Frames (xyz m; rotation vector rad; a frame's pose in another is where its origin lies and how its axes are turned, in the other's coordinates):
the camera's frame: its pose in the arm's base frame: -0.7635 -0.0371 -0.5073 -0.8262 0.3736 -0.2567
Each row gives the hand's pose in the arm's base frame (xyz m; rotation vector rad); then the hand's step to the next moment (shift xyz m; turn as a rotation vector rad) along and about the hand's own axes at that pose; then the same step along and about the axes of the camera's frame.
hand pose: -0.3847 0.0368 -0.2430 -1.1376 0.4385 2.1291
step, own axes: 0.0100 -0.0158 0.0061 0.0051 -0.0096 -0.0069
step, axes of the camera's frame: -0.0027 0.0160 0.0112 0.0079 0.0099 0.0021
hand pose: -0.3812 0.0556 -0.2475 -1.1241 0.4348 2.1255
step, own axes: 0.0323 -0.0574 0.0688 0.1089 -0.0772 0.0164
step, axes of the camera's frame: -0.0488 0.0493 0.0652 -0.0206 0.1305 0.0250
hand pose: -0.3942 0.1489 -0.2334 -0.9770 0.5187 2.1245
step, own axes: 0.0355 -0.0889 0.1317 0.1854 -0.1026 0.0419
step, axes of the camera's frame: -0.0781 0.0617 0.1288 -0.0594 0.2054 0.0302
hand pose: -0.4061 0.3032 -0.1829 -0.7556 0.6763 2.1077
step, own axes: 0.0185 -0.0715 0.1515 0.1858 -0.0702 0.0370
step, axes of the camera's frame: -0.0672 0.0420 0.1488 -0.0750 0.1874 0.0078
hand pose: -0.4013 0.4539 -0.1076 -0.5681 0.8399 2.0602
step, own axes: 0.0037 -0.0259 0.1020 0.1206 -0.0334 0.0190
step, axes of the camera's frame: -0.0361 0.0150 0.0978 -0.0543 0.1143 -0.0043
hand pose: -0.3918 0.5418 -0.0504 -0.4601 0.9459 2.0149
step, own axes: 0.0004 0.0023 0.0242 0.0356 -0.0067 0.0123
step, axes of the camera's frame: -0.0116 -0.0009 0.0214 -0.0209 0.0318 0.0039
